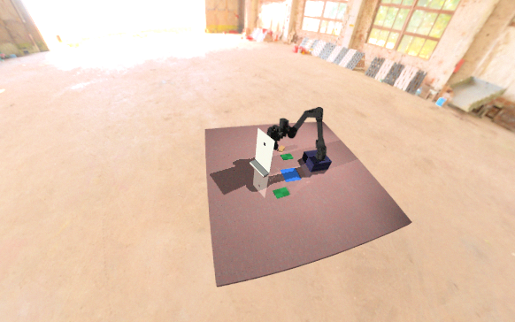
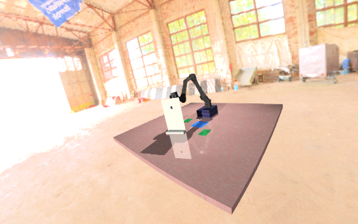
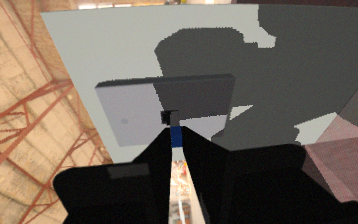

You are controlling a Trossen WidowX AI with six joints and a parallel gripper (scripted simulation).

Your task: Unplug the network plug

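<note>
The blue square is 180 mm behind my gripper tip, 90 mm to the left of it and 210 mm below it. Round my gripper tip: network plug right at my gripper tip; then white upright panel 30 mm ahead, 20 mm to the left, 80 mm below.
</note>
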